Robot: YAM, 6 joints.
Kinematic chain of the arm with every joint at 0, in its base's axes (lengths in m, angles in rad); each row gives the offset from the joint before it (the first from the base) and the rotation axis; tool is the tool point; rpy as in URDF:
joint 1: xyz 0 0 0.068 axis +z
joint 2: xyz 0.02 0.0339 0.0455 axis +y
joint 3: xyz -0.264 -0.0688 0 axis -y
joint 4: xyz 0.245 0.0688 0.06 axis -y
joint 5: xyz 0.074 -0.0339 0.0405 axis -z
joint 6: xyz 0.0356 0 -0.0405 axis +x
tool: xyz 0 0 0 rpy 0 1.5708 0
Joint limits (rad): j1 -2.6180..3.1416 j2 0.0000..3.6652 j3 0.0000..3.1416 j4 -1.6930..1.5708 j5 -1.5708..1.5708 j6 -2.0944..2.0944
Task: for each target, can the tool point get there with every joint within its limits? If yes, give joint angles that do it. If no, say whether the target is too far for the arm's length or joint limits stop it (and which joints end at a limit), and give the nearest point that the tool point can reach.
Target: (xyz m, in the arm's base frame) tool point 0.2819 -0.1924 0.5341
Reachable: yes | joints 2.6378 0.3978 2.1417 -0.0024 -1.1464 -0.7566
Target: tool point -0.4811 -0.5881 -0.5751
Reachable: no: too far | nearest point -0.3124 -0.3819 -0.2850 | short by 0.394 m
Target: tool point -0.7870 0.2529 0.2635
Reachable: no: too far | nearest point -0.6048 0.1944 0.2279 | short by 0.195 m
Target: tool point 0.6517 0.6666 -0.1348
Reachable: no: too far | nearest point 0.4361 0.4461 -0.0509 | short by 0.320 m
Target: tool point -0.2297 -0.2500 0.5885
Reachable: yes | joints 0.8886 0.5992 2.3464 0.2095 -0.6188 -1.6149
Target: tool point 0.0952 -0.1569 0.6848
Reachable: yes | joints -0.8444 1.6946 2.5360 0.6215 1.1903 -0.4709
